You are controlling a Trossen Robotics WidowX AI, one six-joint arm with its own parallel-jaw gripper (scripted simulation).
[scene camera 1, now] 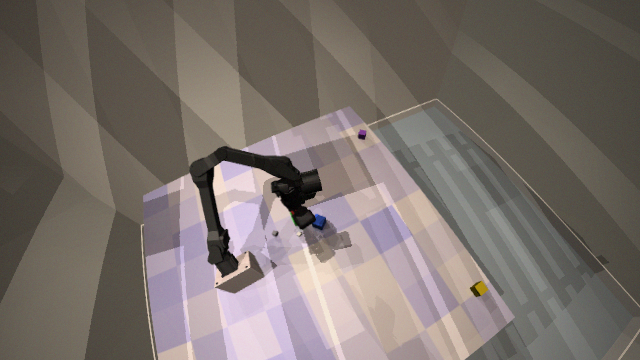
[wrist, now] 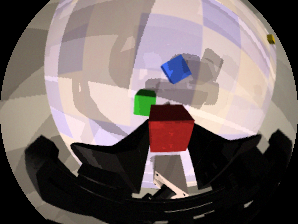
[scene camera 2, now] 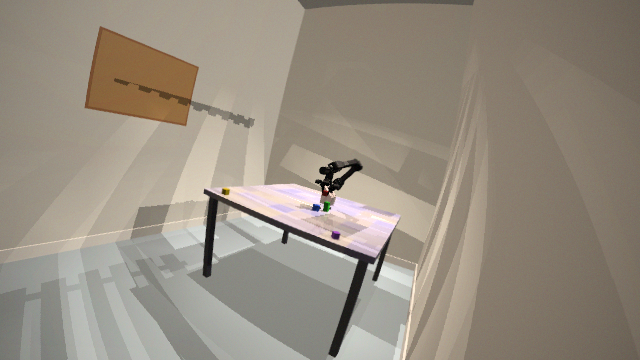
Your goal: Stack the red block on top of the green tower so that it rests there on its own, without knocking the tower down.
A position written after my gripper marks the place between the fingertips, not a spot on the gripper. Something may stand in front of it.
My gripper [scene camera 1: 297, 214] carries a red block [wrist: 170, 125].
My gripper is seen too in the wrist view [wrist: 166, 121].
